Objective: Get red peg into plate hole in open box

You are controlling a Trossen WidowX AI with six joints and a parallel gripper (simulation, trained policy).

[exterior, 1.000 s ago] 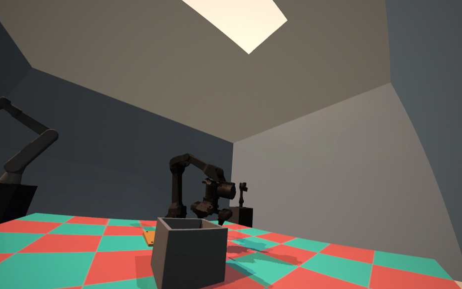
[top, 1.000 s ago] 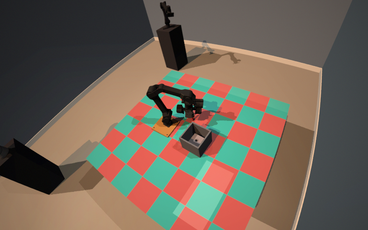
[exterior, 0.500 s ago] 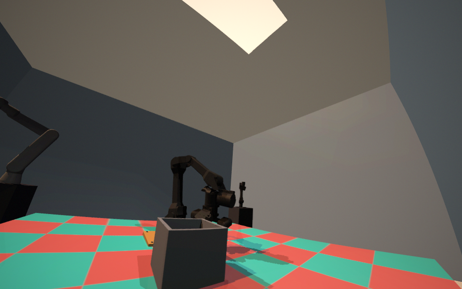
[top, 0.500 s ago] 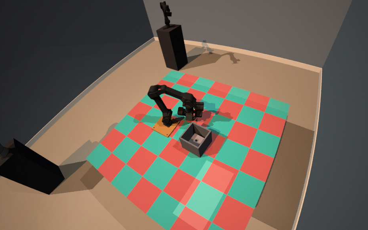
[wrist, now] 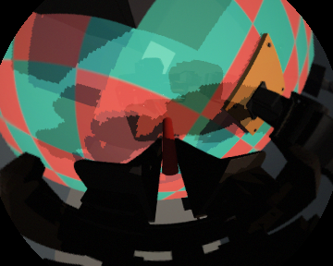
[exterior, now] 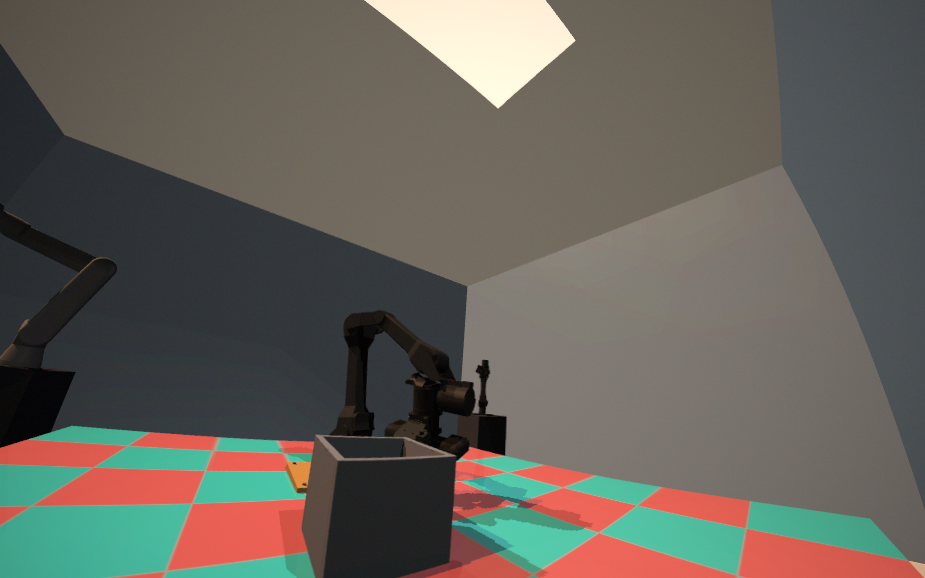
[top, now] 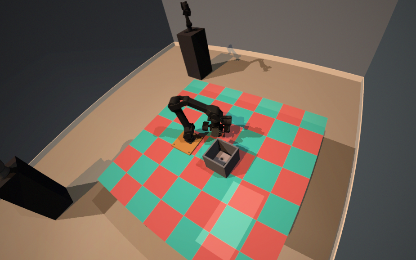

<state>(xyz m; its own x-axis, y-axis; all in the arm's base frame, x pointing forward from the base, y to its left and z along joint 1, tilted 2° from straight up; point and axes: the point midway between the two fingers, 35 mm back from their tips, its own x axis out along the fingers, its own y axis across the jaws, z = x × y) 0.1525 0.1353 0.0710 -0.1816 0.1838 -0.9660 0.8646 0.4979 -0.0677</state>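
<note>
Now: the light grey plate 17 cm to the right of my gripper tip and 17 cm ahead of it. Also, from my gripper tip: red peg: right at my gripper tip.
</note>
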